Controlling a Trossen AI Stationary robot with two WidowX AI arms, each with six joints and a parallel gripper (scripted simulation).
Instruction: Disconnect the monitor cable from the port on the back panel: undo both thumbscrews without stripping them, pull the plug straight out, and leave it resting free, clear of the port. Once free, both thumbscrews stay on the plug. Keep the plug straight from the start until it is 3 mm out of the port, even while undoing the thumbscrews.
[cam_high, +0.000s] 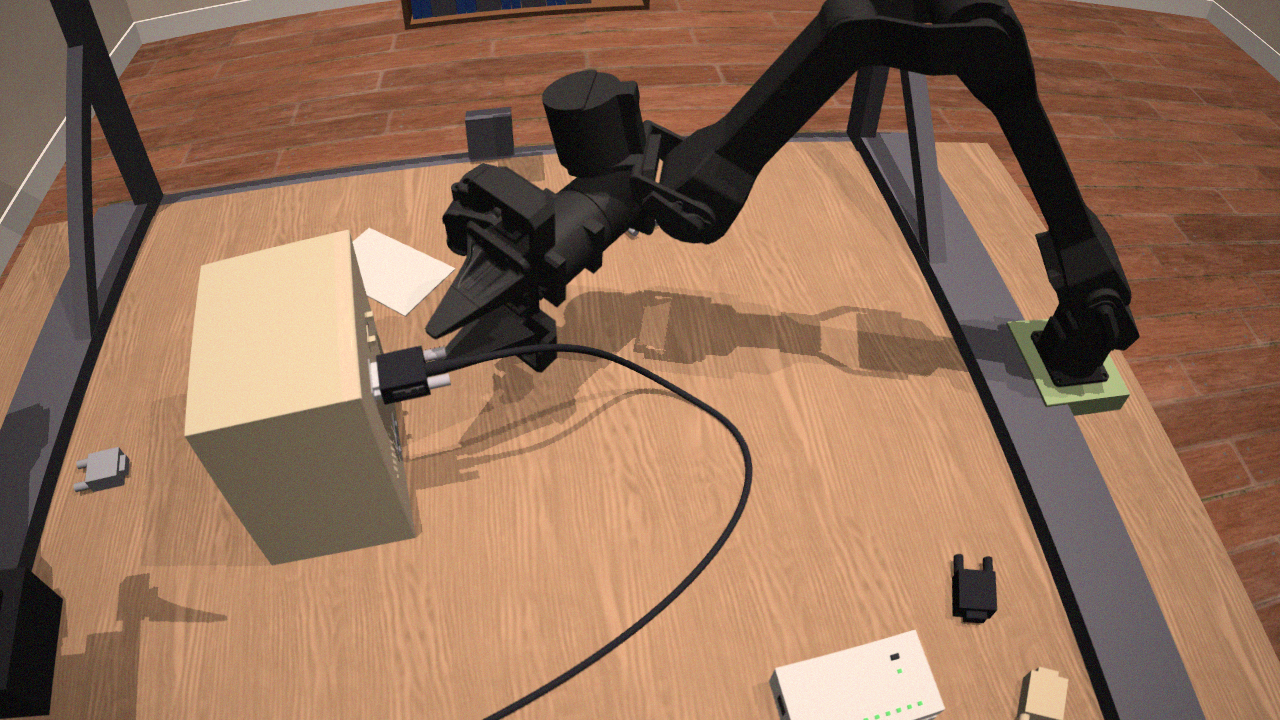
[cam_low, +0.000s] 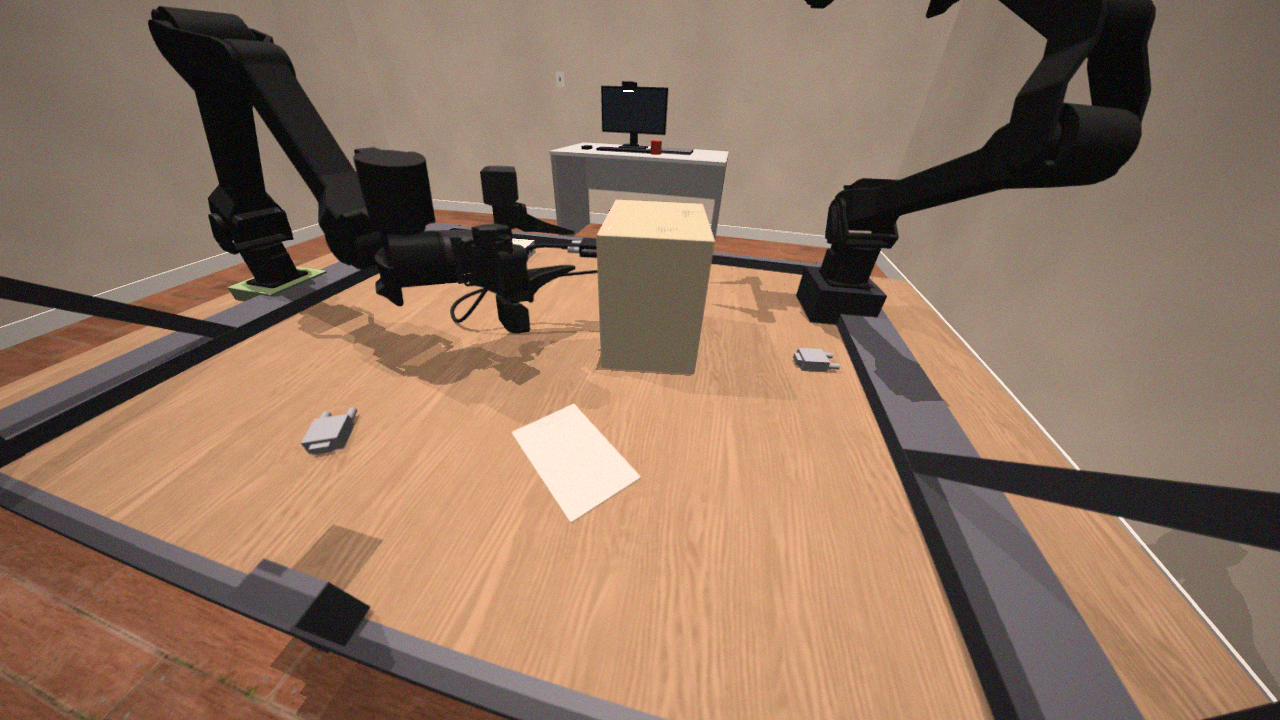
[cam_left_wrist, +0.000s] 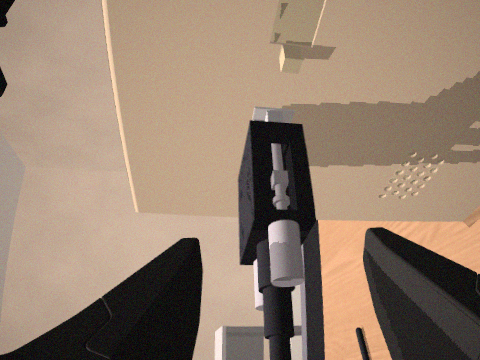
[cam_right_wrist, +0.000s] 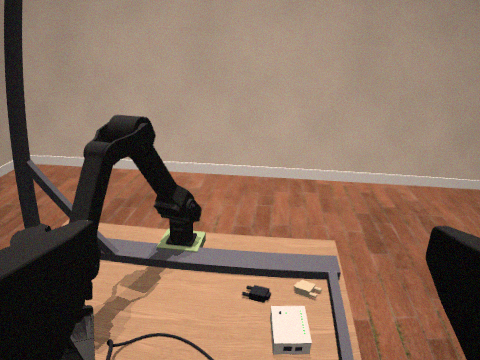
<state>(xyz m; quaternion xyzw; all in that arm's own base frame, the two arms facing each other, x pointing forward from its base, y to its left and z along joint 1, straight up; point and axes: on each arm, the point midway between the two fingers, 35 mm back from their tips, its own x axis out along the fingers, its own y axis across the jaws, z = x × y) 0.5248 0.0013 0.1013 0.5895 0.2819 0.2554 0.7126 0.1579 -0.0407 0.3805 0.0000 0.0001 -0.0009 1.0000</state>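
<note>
The black monitor plug lies 5 cm to the right of my left hand and 3 cm ahead of it. Also, from my left hand: white device (31 cm ahead, 17 cm to the left, 11 cm below); then white sheet (22 cm behind, 12 cm below, 6 cm to the right); then beige box (14 cm to the right, 4 cm below).
</note>
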